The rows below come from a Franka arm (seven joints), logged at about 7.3 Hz.
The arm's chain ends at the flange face. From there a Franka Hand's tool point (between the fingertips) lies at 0.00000 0.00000 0.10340 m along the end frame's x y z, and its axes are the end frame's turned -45 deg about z.
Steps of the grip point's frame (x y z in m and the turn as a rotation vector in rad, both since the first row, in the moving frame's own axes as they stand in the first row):
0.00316 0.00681 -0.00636 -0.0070 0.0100 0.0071
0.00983 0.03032 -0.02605 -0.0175 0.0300 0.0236
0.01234 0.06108 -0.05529 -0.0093 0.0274 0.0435
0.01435 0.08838 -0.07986 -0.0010 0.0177 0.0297
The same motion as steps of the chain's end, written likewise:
0.00581 0.00280 -0.00635 0.0021 0.0120 0.0071
0.02491 0.01536 -0.02599 0.0088 0.0336 0.0236
0.04920 0.03573 -0.05525 0.0128 0.0260 0.0435
0.07126 0.05355 -0.07984 0.0118 0.0132 0.0297

